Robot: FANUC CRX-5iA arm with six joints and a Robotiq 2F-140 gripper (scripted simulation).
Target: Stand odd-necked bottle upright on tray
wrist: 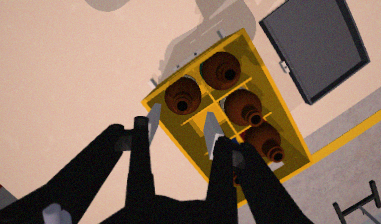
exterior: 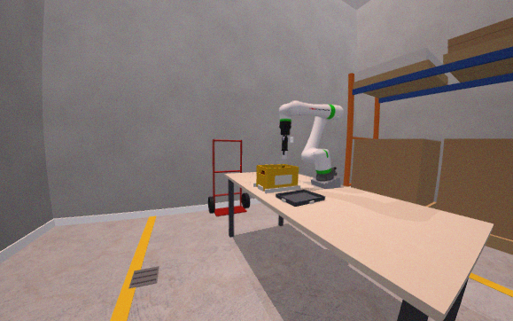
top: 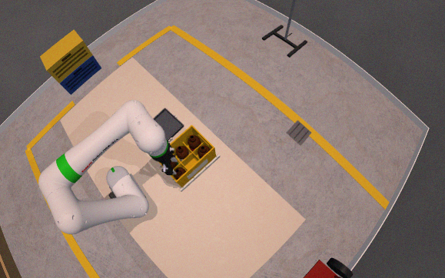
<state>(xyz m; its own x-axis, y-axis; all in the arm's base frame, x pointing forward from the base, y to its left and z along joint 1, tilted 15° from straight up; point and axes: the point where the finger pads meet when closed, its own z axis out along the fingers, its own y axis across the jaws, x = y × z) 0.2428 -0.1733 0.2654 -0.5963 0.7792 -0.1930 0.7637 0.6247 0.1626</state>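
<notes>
My hand is 10 cm short of the yellow crate, 3 cm to the right of it and 17 cm above it. The rest, counted from my hand: dark tray: 13 cm ahead, 32 cm to the left, 24 cm below; brown bottle: 10 cm ahead, 7 cm to the left, 17 cm below.
</notes>
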